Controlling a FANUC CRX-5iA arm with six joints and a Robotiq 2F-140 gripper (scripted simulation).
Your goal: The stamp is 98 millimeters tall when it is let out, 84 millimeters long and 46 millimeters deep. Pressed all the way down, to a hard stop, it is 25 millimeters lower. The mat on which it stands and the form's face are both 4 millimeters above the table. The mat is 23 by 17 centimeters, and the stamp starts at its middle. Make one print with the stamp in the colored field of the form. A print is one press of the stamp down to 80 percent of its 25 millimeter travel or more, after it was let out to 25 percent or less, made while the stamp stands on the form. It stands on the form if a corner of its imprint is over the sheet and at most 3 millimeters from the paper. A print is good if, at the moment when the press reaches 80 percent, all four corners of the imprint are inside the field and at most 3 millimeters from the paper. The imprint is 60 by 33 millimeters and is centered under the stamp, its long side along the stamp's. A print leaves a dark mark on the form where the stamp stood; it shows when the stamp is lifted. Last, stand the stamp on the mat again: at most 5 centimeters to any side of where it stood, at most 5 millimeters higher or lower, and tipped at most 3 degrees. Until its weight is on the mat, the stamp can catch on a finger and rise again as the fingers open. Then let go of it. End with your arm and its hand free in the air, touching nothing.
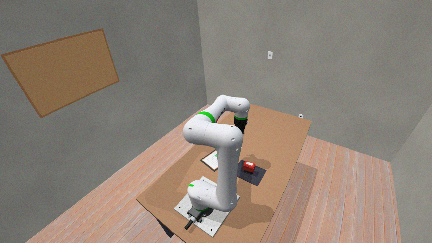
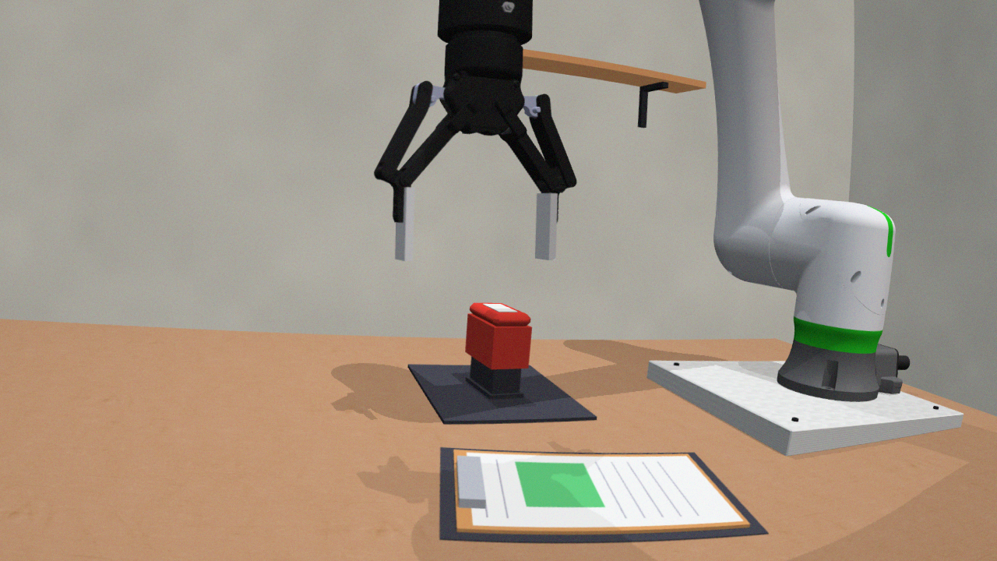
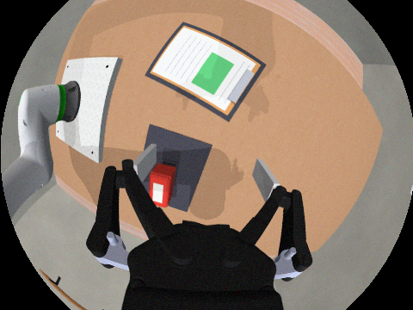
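My hand is 14 cm to the left of the red stamp, 13 cm above it and 7 cm past it. Also, from my hand: dark mat: 18 cm below, 14 cm to the right, 7 cm behind; clipboard: 18 cm below, 16 cm to the left, 5 cm behind; black foot: 16 cm below, 14 cm to the right, 7 cm behind.
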